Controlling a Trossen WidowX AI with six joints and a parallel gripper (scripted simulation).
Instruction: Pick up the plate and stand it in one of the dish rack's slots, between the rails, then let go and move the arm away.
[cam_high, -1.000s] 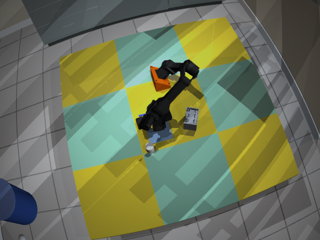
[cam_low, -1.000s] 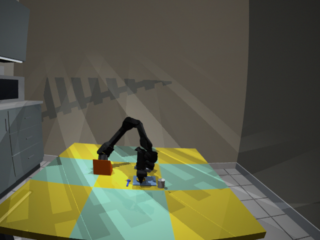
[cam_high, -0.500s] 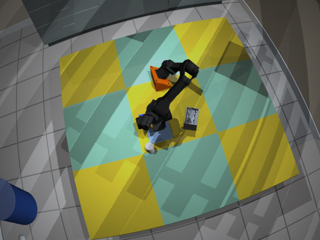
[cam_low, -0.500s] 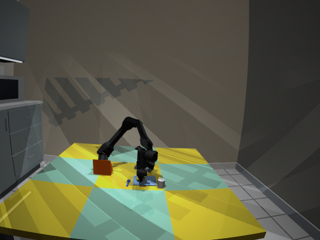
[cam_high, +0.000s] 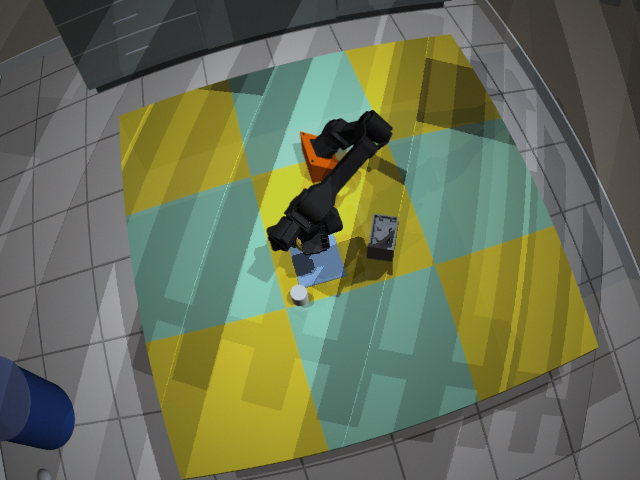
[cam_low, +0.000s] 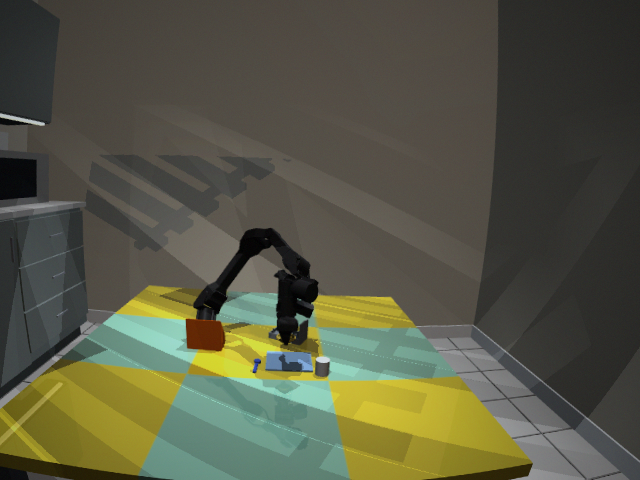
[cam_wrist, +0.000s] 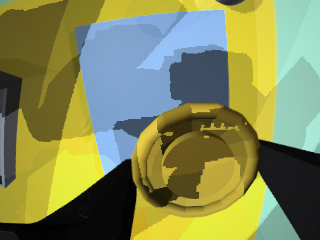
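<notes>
Now: gripper tip 30 mm short of the dish rack, 210 mm to the right of it and 60 mm above it. From my gripper tip the other things lie so: blue mat 20 mm ahead, 20 mm to the left, 80 mm below; then blue spoon 90 mm behind, 10 mm to the right, 80 mm below; then round yellow plate 10 mm above.
</notes>
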